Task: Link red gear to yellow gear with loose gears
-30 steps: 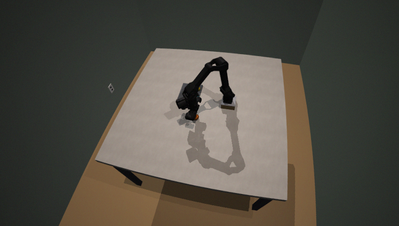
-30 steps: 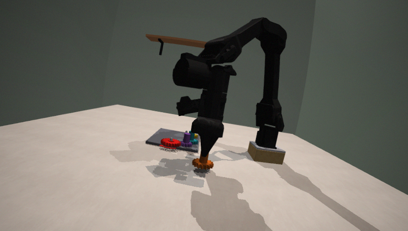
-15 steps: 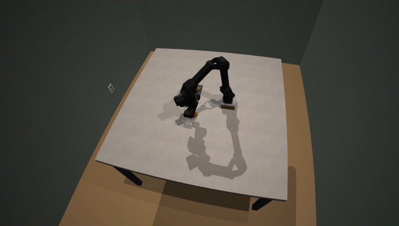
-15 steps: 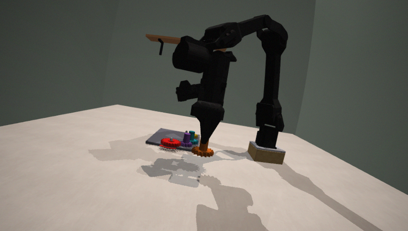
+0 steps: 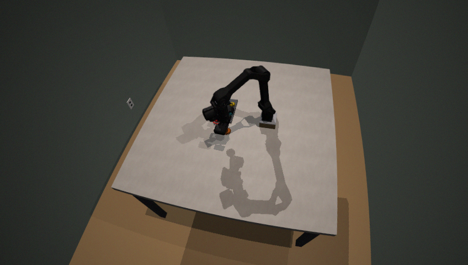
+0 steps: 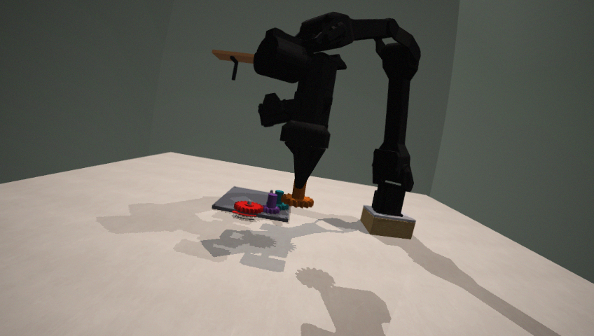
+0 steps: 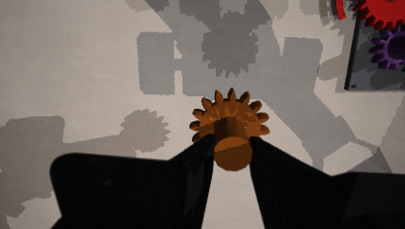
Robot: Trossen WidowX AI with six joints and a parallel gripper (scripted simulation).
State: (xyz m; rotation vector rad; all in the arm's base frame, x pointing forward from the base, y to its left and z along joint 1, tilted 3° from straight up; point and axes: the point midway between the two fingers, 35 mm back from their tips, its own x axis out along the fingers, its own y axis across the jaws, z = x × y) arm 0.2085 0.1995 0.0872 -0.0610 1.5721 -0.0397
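Now: the teal gear 20 cm to the right of my gripper tip, 8 cm below it and 5 cm ahead of it. Round my gripper tip: red arrow (11 cm ahead, 10 cm to the right, 10 cm below); then orange gear (1 cm below); then purple gear (15 cm to the right, 8 cm below, 6 cm ahead).
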